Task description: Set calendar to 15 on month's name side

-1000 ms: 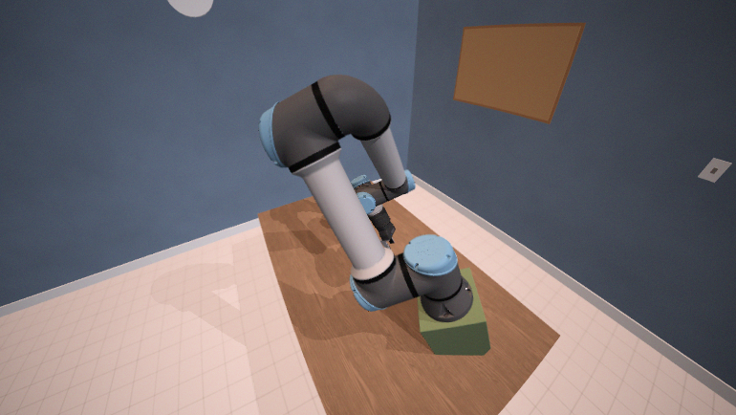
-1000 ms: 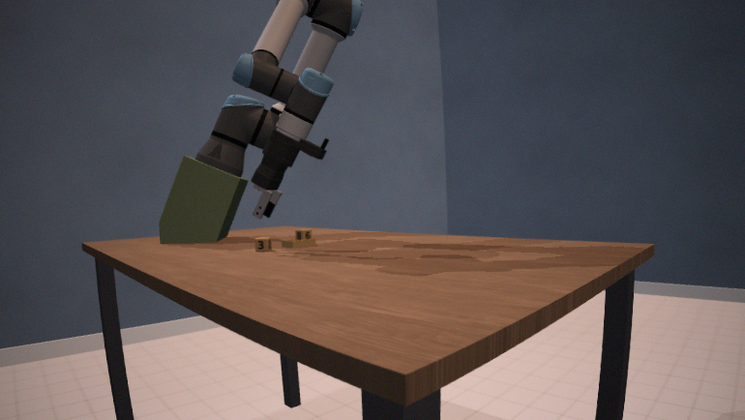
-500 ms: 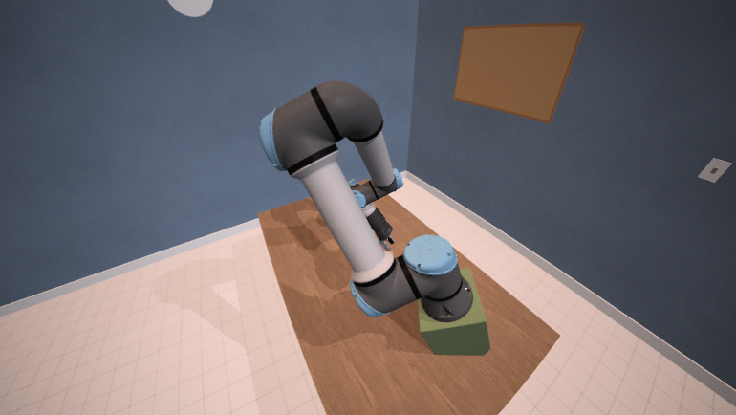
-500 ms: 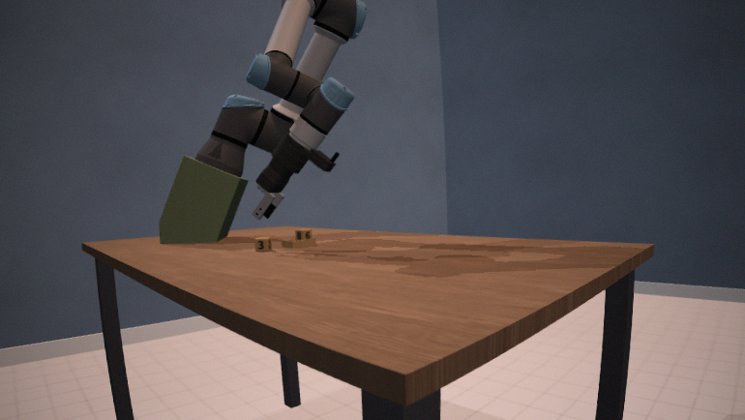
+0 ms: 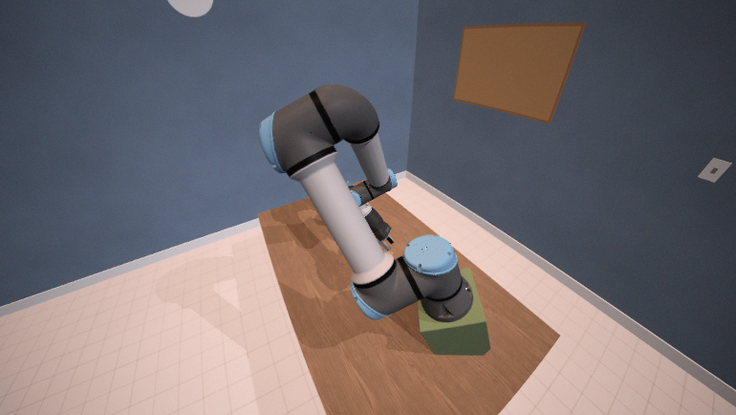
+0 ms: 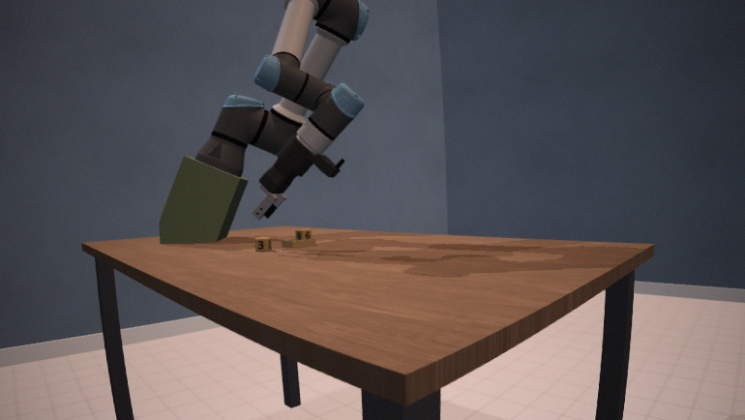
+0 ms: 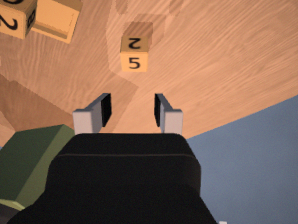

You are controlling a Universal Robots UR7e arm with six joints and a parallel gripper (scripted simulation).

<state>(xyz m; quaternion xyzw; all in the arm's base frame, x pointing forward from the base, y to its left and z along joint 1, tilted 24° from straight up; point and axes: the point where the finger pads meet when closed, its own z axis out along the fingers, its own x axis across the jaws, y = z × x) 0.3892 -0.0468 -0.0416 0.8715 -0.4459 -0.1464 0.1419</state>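
Now: hand 10 mm past the wooden cube and 80 mm above it. From my hand the other things lie so: wooden tray 20 mm behind, 100 mm to the left, 80 mm below.
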